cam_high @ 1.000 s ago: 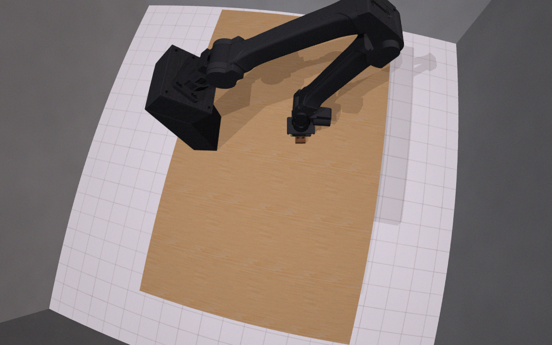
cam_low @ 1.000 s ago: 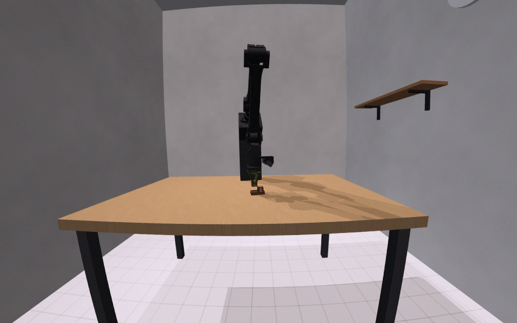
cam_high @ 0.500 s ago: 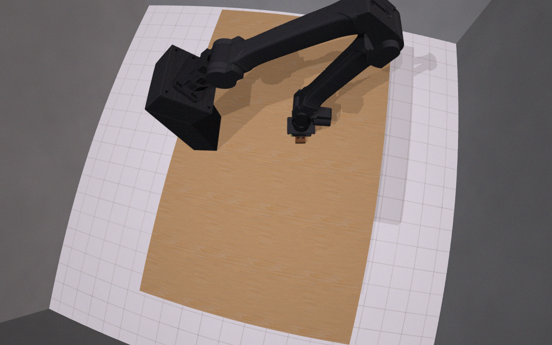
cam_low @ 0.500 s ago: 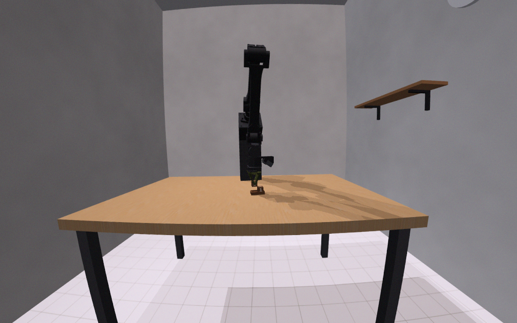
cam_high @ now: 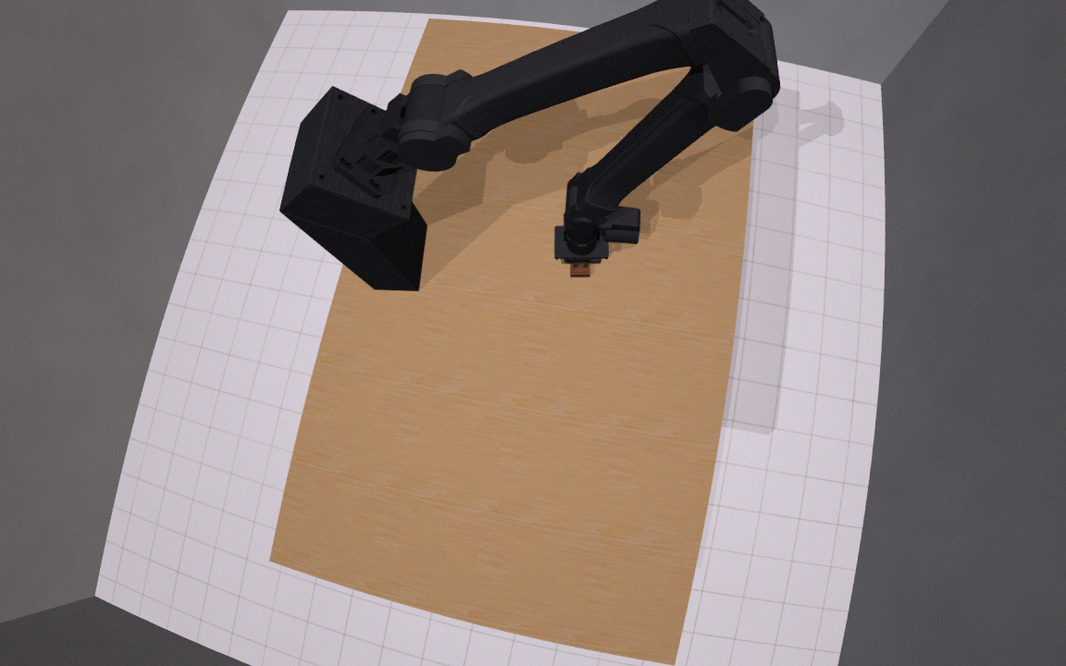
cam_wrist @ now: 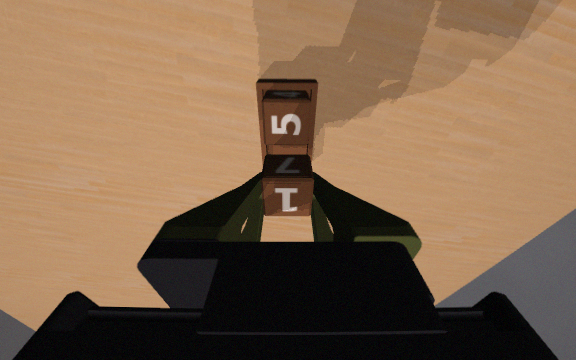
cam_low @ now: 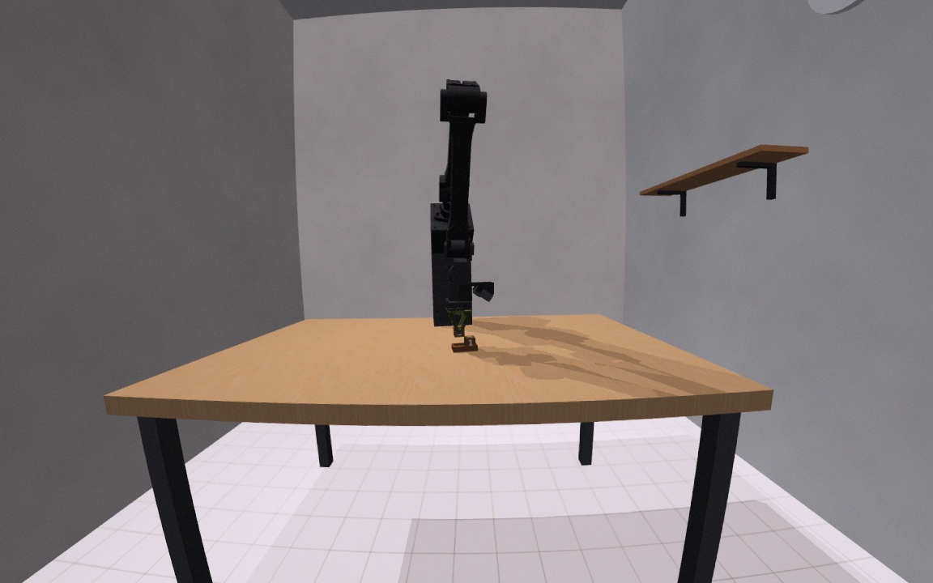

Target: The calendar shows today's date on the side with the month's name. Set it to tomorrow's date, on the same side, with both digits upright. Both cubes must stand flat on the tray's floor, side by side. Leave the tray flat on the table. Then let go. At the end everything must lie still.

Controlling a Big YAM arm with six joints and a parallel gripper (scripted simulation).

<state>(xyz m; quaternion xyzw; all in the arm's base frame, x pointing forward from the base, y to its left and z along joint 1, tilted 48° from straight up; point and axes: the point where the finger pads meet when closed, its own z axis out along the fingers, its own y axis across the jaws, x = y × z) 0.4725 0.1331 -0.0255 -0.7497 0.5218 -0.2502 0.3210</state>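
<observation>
Now: the cube right at my hand. Round my hand: brown calendar tray: 5 cm below, 1 cm to the left, 1 cm behind.
</observation>
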